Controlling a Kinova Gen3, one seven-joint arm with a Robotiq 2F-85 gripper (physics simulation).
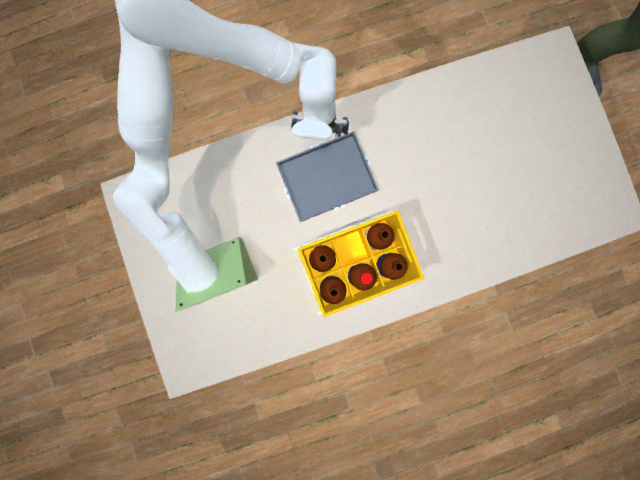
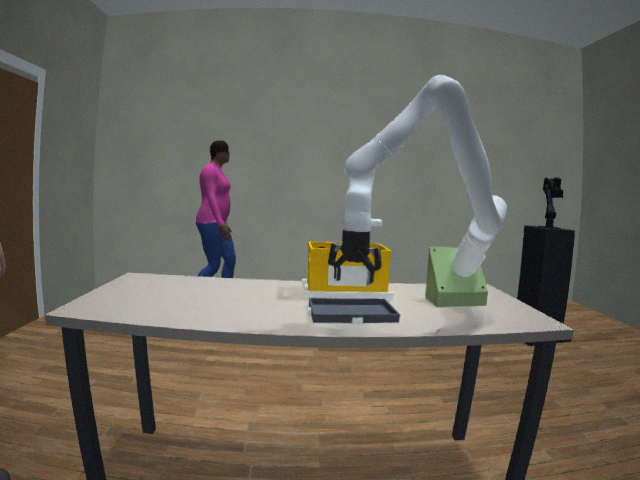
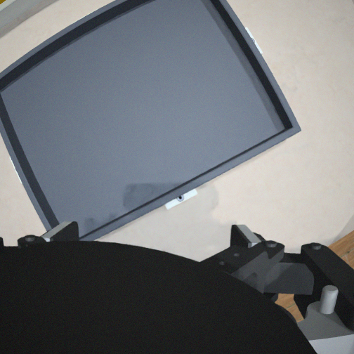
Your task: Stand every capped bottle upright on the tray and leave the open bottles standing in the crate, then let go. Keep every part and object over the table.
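Where they show: gripper, fingertip midpoint: (image 2: 353, 282); arm's base, origin of the base link: (image 1: 202, 277) (image 2: 462, 266).
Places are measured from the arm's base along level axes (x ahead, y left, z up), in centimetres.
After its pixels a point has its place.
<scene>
The yellow crate (image 1: 374, 296) @(x 39.2, y -22.6, z 4.7 cm) (image 2: 317, 268) @(x 51.4, y -5.2, z -2.1 cm) stands on the table with several brown bottles upright in its compartments. A bottle (image 1: 355, 272) @(x 37.8, y -15.6, z -1.0 cm) in the middle of the row farther from the tray has a red cap (image 1: 366, 278) @(x 39.4, y -17.8, z 3.4 cm). The other bottles (image 1: 322, 258) @(x 31.3, y -8.5, z 3.4 cm) (image 1: 380, 235) @(x 47.3, y -9.3, z 3.4 cm) (image 1: 332, 289) @(x 30.3, y -16.8, z 3.4 cm) (image 1: 398, 266) @(x 48.2, y -18.4, z 3.5 cm) show dark open mouths. The middle compartment (image 1: 351, 245) @(x 40.8, y -8.6, z -12.1 cm) of the row nearer the tray is empty. The dark grey tray (image 1: 330, 178) @(x 43.5, y 12.3, z -12.3 cm) (image 2: 354, 310) @(x 41.4, y 11.0, z -12.3 cm) (image 3: 140, 100) lies flat and empty beside the crate. My gripper (image 1: 318, 124) @(x 44.9, y 22.9, z -1.0 cm) (image 2: 353, 279) @(x 44.9, y 22.9, z -1.0 cm) (image 3: 153, 241) is open and empty, pointing down above the tray's outer edge.
The green arm mount (image 1: 230, 263) @(x 8.3, y 0.5, z -0.8 cm) (image 2: 457, 289) @(x 4.5, y 6.6, z -7.0 cm) stands on the table (image 1: 491, 155) @(x 91.8, y -1.4, z -12.9 cm) (image 2: 222, 304) @(x 82.7, y 4.0, z -12.9 cm). White brackets sit around the tray. A person (image 1: 612, 43) is at the table's far end. Another person (image 2: 214, 201) and a black pedestal (image 2: 547, 273) stand behind the table.
</scene>
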